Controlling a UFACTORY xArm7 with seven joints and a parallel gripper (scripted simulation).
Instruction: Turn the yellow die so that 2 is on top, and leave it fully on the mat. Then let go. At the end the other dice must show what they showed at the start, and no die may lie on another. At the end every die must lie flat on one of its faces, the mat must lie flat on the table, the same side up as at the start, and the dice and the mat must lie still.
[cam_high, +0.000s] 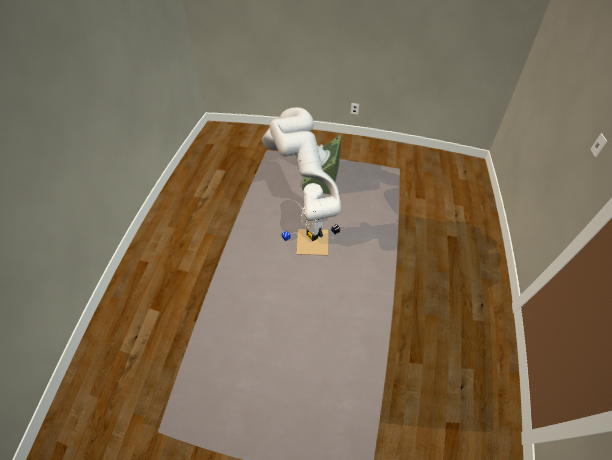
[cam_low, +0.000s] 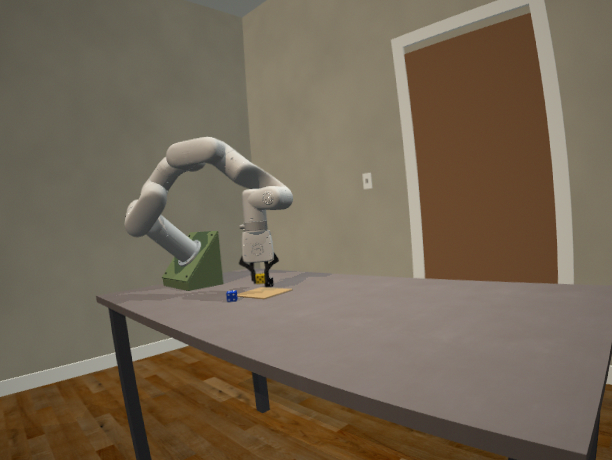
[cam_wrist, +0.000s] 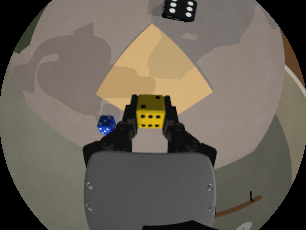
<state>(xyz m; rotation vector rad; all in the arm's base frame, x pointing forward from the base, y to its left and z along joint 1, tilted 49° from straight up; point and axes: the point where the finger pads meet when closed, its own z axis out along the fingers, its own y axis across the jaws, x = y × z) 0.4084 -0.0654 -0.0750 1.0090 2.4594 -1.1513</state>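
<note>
Now: hand 50 mm above the tan mat. Round my hand: blue die (120 mm to the right, 40 mm below); yellow die (10 mm below); black die (70 mm behind, 100 mm to the left, 40 mm below).
</note>
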